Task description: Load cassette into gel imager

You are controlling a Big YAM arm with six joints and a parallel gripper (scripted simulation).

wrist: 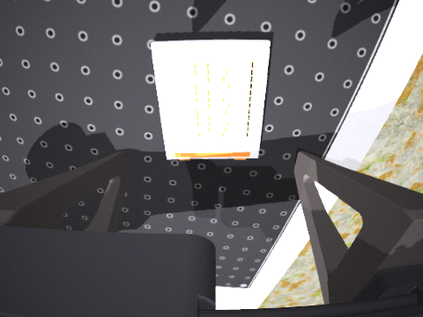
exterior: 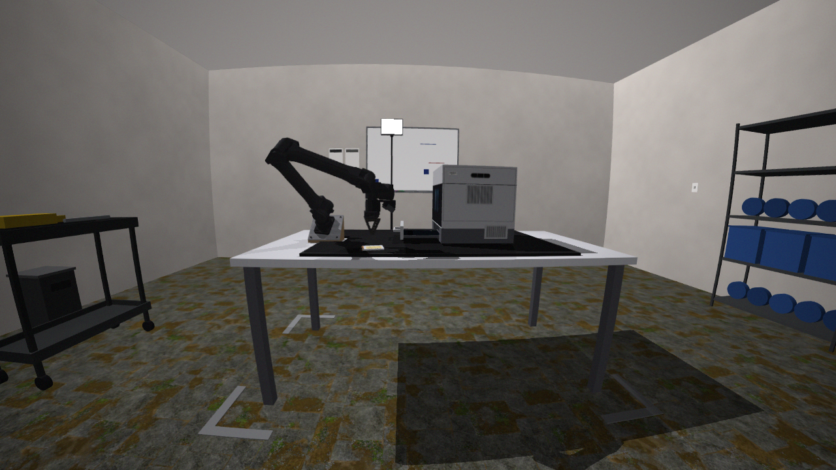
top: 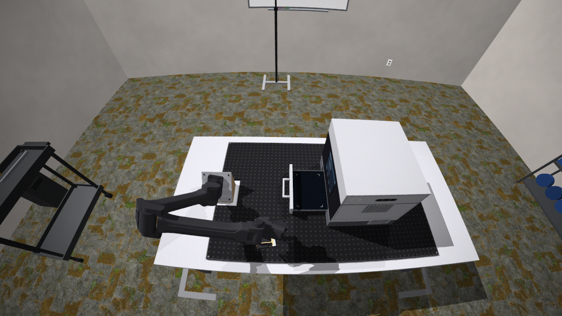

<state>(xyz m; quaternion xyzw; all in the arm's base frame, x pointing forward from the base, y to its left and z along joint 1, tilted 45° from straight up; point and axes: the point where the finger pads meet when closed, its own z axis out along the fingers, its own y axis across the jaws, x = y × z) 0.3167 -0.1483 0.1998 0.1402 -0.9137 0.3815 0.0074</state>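
My hand is 8 cm above the finished cassette. From my hand the other things lie so: imager drawer (22 cm ahead, 30 cm to the left, 4 cm below).
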